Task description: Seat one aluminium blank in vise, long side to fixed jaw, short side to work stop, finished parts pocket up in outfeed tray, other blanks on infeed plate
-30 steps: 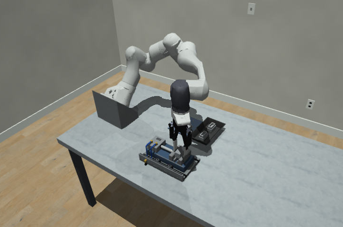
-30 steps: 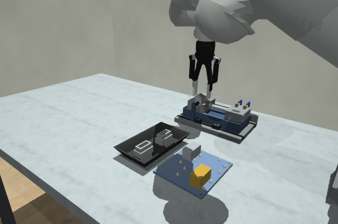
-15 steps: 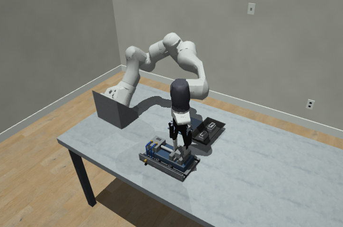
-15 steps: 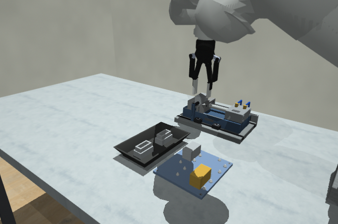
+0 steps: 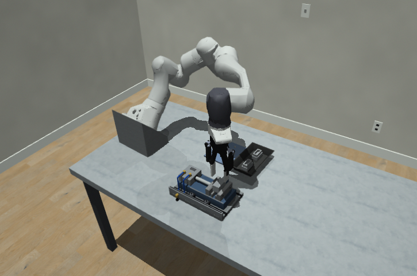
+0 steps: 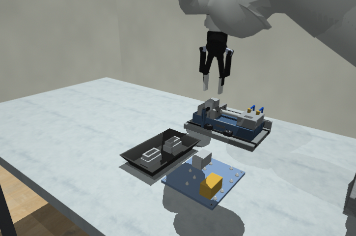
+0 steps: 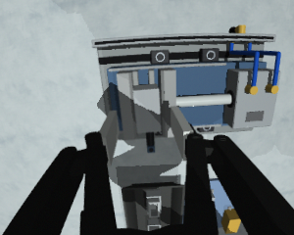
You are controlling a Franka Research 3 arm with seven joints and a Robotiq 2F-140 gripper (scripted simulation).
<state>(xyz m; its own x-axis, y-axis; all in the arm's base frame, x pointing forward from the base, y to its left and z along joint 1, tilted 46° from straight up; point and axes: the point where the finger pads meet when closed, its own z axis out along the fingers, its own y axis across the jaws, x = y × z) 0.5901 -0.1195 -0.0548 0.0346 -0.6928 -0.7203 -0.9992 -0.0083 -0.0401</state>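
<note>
The fixed jaw lies 10 cm below my hand and 2 cm ahead of it. Round my hand: brass blank (36 cm to the left, 23 cm behind, 15 cm below).
</note>
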